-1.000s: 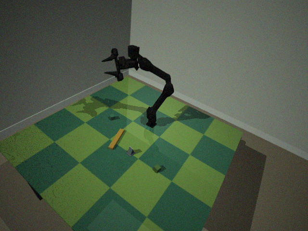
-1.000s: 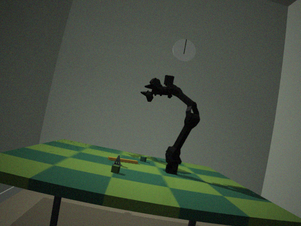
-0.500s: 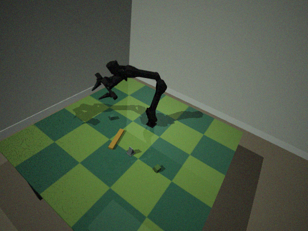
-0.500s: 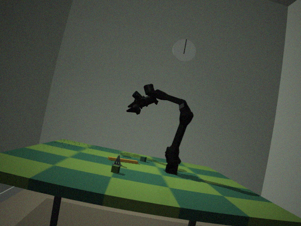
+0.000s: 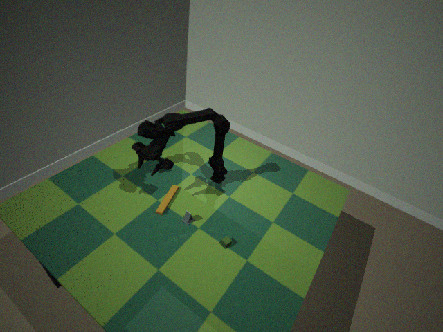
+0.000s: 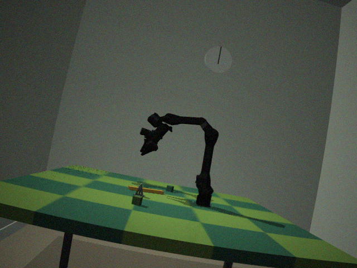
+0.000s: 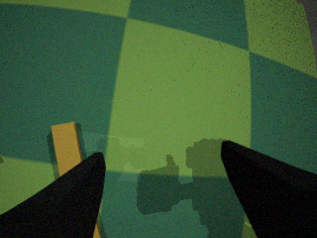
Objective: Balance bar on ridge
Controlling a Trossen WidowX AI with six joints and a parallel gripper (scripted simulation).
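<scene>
Right now the bar is 18 cm below my gripper tip, 7 cm to the left of it and 7 cm behind it.
</scene>
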